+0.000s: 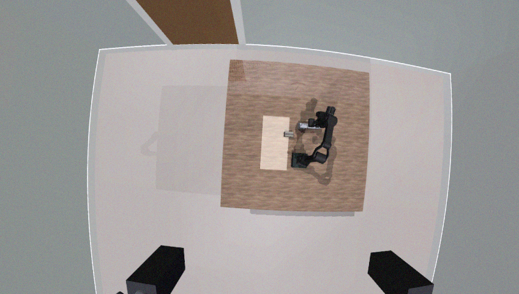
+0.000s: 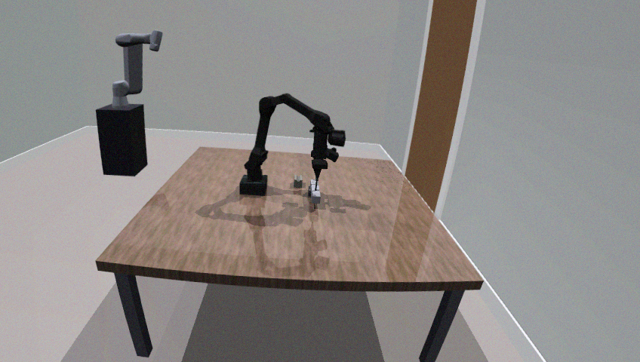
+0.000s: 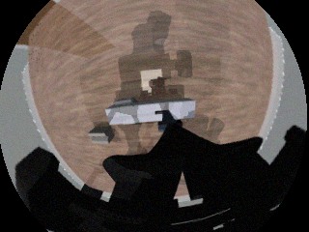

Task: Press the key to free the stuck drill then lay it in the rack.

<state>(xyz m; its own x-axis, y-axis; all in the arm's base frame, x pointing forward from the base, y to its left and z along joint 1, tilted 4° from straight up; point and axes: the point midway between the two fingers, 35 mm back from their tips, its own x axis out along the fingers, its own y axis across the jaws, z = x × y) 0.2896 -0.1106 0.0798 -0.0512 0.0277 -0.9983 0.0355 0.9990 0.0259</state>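
The drill is 80 mm below my gripper tip and 60 mm to the left of it. Round my gripper tip: grey slatted rack: 200 mm to the left, 110 mm below, 70 mm behind.
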